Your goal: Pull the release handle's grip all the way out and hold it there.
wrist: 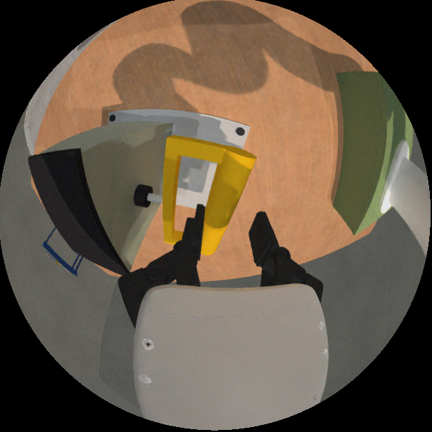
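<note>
The yellow release handle is a frame (170,192) with a thick round grip (231,185) along its right side. A thin pale rod (155,198) with a black collar (143,195) runs between the frame and a grey-green housing (112,175). The grip stands out to the right of the housing, over the light metal base plate (200,122). My gripper (228,219) is partly open. Its left finger overlaps the lower part of the frame's opening, at the grip's left edge. Its right finger is to the right of the grip, with a gap between. The exact contact and depth are hard to tell.
A black panel (62,195) forms the housing's left side. A large green block (362,145) with a pale cylinder (412,192) stands at the right on the wooden table (295,150). A blue wire-like item (60,258) shows beyond the table's lower left edge.
</note>
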